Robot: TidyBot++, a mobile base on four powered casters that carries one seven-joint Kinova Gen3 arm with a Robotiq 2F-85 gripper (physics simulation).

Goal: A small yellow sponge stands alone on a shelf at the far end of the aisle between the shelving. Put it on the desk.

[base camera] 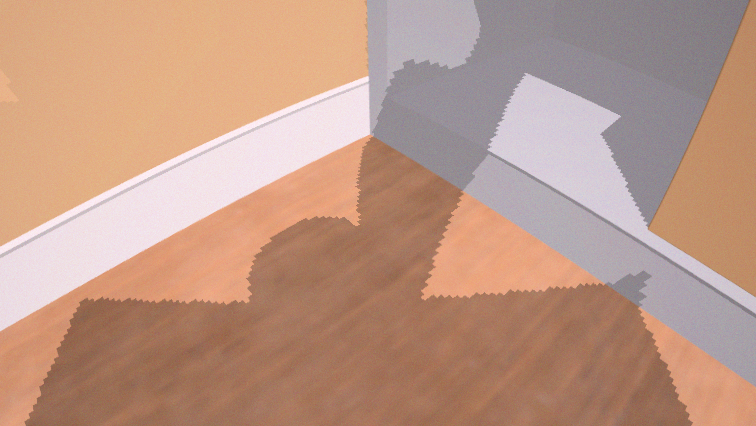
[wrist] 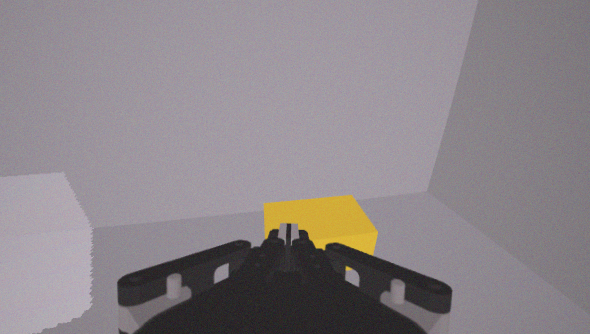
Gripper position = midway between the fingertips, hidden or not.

In view: the gripper (wrist: pixel 288 235) and a yellow sponge (wrist: pixel 340 219).
The base camera view does not show the yellow sponge: it is out of frame.
